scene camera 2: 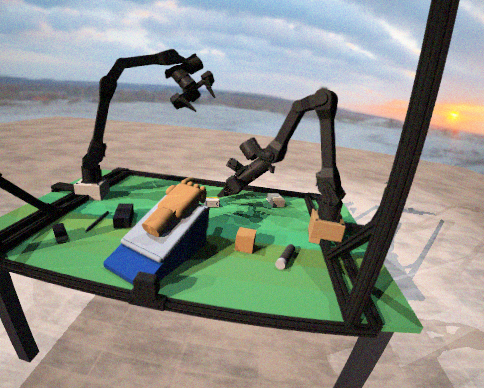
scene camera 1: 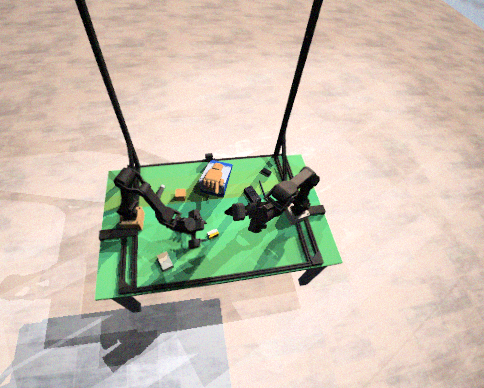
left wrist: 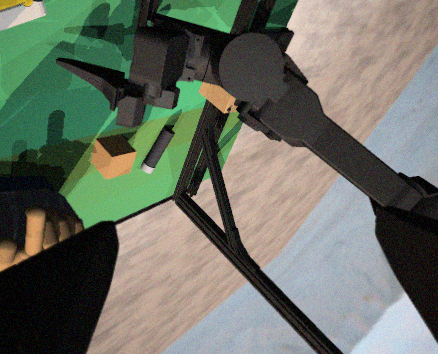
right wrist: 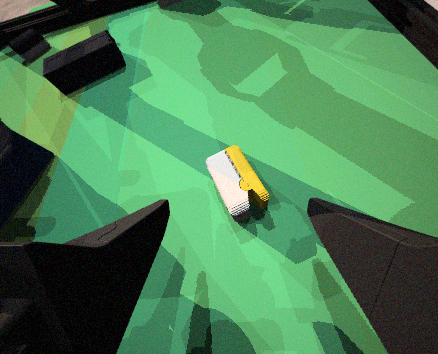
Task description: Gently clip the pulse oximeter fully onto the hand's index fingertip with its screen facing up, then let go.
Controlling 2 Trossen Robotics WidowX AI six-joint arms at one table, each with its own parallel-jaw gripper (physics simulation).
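Frame: origin at the left arm's base, x right, y down, z ahead, level; millimetres.
Seen in the pictures: left gripper, fingertip midpoint: (scene camera 2: pixel 205 104) (scene camera 1: pixel 231 211) (left wrist: pixel 247 227); right gripper, fingertip midpoint: (scene camera 2: pixel 220 194) (scene camera 1: pixel 206 231) (left wrist: pixel 58 17) (right wrist: pixel 238 205); left arm's base, origin of the base link: (scene camera 2: pixel 91 180) (scene camera 1: pixel 297 209); right arm's base, origin of the base link: (scene camera 2: pixel 328 217) (scene camera 1: pixel 130 215).
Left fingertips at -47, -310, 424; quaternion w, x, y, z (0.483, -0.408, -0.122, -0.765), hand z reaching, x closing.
Pixels of each thing's top centre, then the offset from my left fingertips to it, as dx, dy, dz.
- pulse oximeter, middle of its top: (right wrist: pixel 234 174) (left wrist: pixel 17 9) (scene camera 2: pixel 212 198) (scene camera 1: pixel 213 232) +89, +337, +48
- orange cube, middle of its top: (left wrist: pixel 121 165) (scene camera 2: pixel 246 232) (scene camera 1: pixel 180 192) +371, +318, +141
- dark cylinder, middle of its top: (left wrist: pixel 161 154) (scene camera 2: pixel 286 251) +431, +341, +247
- pale box, middle of its top: (scene camera 2: pixel 276 196) (scene camera 1: pixel 164 260) +31, +338, +313
- thin dark stick, middle of its top: (scene camera 2: pixel 97 219) +267, +359, -321
The pulse oximeter (scene camera 1: pixel 213 233) (scene camera 2: pixel 212 202) (left wrist: pixel 22 14) (right wrist: pixel 226 181), a white shell and a yellow shell side by side, lies on the table on its side. In the right wrist view its jaw gap faces the lower edge; its screen does not show. My right gripper (scene camera 1: pixel 202 232) (scene camera 2: pixel 225 193) (right wrist: pixel 238 205) is open and empty, low beside the oximeter, its fingertips short of it. The tan hand (scene camera 1: pixel 215 175) (scene camera 2: pixel 180 202) (left wrist: pixel 35 232) rests palm-down on a sloped blue-and-white stand (scene camera 1: pixel 230 173) (scene camera 2: pixel 186 245). My left gripper (scene camera 1: pixel 242 222) (scene camera 2: pixel 204 103) (left wrist: pixel 247 227) is open and empty, high above the table.
An orange cube (scene camera 1: pixel 180 194) (scene camera 2: pixel 245 240) (left wrist: pixel 115 164) and a dark cylinder (scene camera 2: pixel 286 255) (left wrist: pixel 158 150) lie beside the stand. A pale box (scene camera 1: pixel 164 261) (scene camera 2: pixel 275 200) lies apart. Black blocks (scene camera 1: pixel 251 194) (scene camera 2: pixel 123 215) (right wrist: pixel 85 62) and a thin dark stick (scene camera 2: pixel 97 221) lie on the stand's other side.
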